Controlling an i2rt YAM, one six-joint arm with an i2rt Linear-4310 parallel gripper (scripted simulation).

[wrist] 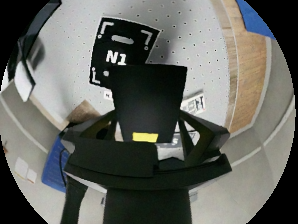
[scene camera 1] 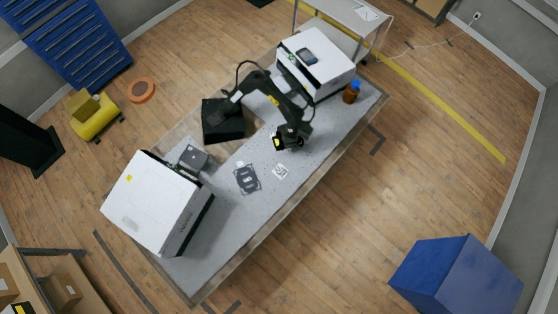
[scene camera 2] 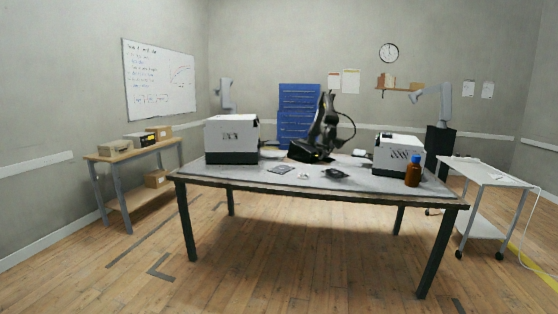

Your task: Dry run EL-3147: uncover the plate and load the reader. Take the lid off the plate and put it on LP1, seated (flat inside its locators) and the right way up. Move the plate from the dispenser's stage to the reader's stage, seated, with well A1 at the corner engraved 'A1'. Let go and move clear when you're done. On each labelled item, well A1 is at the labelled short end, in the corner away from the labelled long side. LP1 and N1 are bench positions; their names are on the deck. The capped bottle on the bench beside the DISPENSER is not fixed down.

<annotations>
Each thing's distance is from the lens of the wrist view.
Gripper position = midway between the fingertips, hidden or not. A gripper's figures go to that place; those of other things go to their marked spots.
my gripper point(wrist: 147, 112): 0.13 m
flat black lid point(wrist: 147, 98): 0.11 m
</annotations>
